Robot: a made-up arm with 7 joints. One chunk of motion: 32 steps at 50 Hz.
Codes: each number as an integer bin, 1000 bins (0 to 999) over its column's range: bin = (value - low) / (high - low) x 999, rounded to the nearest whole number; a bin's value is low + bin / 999 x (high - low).
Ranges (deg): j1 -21..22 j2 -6..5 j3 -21..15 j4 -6..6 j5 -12..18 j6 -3..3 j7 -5..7
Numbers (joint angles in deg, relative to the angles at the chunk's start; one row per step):
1: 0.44 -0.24 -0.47 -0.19 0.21 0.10 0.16
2: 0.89 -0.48 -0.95 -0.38 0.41 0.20 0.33
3: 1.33 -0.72 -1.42 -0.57 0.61 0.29 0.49
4: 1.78 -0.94 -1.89 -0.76 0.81 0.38 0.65
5: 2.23 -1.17 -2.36 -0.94 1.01 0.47 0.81
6: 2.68 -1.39 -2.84 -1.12 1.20 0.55 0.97
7: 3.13 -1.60 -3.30 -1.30 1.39 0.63 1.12
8: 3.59 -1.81 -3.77 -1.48 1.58 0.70 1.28
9: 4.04 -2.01 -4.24 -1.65 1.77 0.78 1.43
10: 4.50 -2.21 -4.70 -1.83 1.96 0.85 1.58
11: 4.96 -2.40 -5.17 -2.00 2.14 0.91 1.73
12: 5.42 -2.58 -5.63 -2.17 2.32 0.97 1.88
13: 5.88 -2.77 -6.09 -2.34 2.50 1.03 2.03
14: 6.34 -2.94 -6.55 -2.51 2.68 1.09 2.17
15: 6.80 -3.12 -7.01 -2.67 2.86 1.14 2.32
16: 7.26 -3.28 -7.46 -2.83 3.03 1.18 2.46
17: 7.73 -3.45 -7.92 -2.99 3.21 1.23 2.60
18: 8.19 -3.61 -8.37 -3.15 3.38 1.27 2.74
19: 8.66 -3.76 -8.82 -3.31 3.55 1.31 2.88
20: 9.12 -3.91 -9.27 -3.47 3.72 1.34 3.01
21: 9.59 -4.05 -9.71 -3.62 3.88 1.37 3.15
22: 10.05 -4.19 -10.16 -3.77 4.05 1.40 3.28
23: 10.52 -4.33 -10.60 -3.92 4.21 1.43 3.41
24: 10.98 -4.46 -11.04 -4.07 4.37 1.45 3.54
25: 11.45 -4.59 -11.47 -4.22 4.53 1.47 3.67
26: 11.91 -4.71 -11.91 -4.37 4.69 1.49 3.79
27: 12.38 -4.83 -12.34 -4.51 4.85 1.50 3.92
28: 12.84 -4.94 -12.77 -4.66 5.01 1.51 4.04
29: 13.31 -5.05 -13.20 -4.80 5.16 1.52 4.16
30: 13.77 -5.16 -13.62 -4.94 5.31 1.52 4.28
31: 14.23 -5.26 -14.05 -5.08 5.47 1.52 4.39
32: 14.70 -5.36 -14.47 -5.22 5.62 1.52 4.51
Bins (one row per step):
1: 498 523 570 484 407 516 430
2: 509 501 556 468 413 533 444
3: 519 480 543 452 420 548 457
4: 529 460 530 436 427 563 470
5: 540 439 517 421 433 578 484
6: 550 419 504 406 440 591 497
7: 561 400 491 391 446 604 509
8: 571 381 478 376 452 616 523
9: 582 362 465 362 459 629 535
10: 592 344 452 347 465 641 548
11: 603 327 439 333 471 651 560
12: 614 311 427 319 477 661 573
13: 624 293 414 305 483 671 585
14: 635 278 401 291 489 681 597
15: 646 262 388 277 495 689 609
16: 657 247 376 264 500 696 621
17: 667 232 363 251 506 704 633
18: 678 217 350 237 512 711 644
19: 689 203 338 224 518 718 656
20: 700 190 326 211 523 723 667
21: 711 177 313 198 529 728 678
22: 721 164 301 186 534 733 689
23: 732 152 289 173 540 738 700
24: 743 140 276 161 545 741 711
25: 754 128 264 148 550 744 722
26: 765 117 252 136 556 748 732
27: 776 106 240 124 561 749 743
28: 786 96 228 112 566 751 753
29: 797 86 216 100 571 753 763
30: 808 76 205 88 576 753 773
31: 818 67 193 77 582 753 782
32: 829 58 181 65 587 753 792

